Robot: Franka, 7 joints.
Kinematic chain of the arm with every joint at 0, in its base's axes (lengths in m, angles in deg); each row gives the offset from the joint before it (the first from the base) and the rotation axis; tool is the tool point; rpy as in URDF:
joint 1: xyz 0 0 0.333 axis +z
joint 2: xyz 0 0 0 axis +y
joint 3: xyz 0 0 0.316 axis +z
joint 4: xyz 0.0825 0 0 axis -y
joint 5: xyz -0.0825 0 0.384 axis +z
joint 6: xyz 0 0 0 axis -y
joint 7: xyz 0.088 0 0 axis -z
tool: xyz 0 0 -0.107 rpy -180 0 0
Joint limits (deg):
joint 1: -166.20..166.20
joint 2: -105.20..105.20
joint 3: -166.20..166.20
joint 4: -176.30..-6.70
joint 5: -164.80..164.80
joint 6: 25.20..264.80
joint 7: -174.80..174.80
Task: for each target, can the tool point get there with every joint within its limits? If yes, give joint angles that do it. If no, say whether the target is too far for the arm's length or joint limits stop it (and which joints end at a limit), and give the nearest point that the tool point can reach.
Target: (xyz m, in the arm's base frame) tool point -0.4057 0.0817 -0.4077
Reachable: no: joint limits stop it (at a limit: joint 1, joint 2) | nearest point -0.3922 0.0800 -0.3476 | short by 0.062 m
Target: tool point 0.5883 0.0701 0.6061
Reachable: yes | joints -35.99 75.62 94.94 -84.23 -65.14 245.79 -120.44
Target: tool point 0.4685 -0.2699 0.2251
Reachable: yes | joints 84.85 -54.35 -108.79 -136.01 24.81 199.91 56.67
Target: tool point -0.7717 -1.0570 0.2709
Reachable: no: too far | nearest point -0.5053 -0.6921 0.2923 | short by 0.452 m
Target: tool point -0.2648 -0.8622 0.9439
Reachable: no: too far | nearest point -0.2085 -0.6790 0.8141 | short by 0.231 m
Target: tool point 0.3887 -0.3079 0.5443
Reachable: yes | joints -107.39 85.91 128.16 -124.29 71.79 222.50 -128.72
